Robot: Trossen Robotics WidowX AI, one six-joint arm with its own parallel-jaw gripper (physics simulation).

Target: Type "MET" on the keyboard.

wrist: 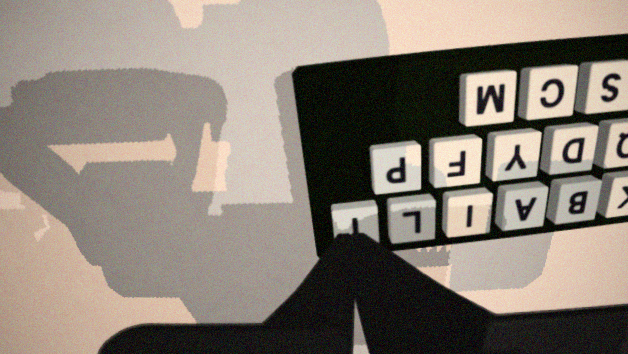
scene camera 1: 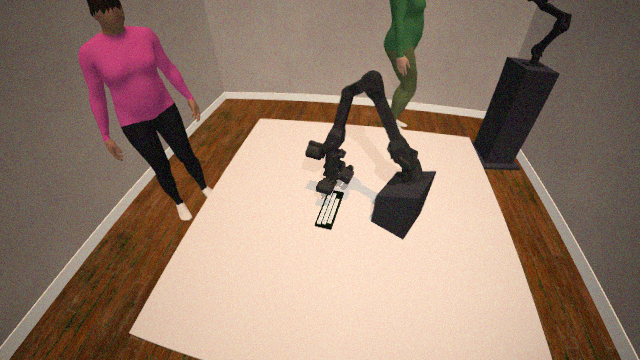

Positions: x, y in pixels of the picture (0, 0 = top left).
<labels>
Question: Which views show the gripper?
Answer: The wrist view and scene camera 1: all of them.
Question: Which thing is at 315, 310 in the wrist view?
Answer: The gripper.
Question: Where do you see a black keyboard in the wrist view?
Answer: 433, 148
</labels>
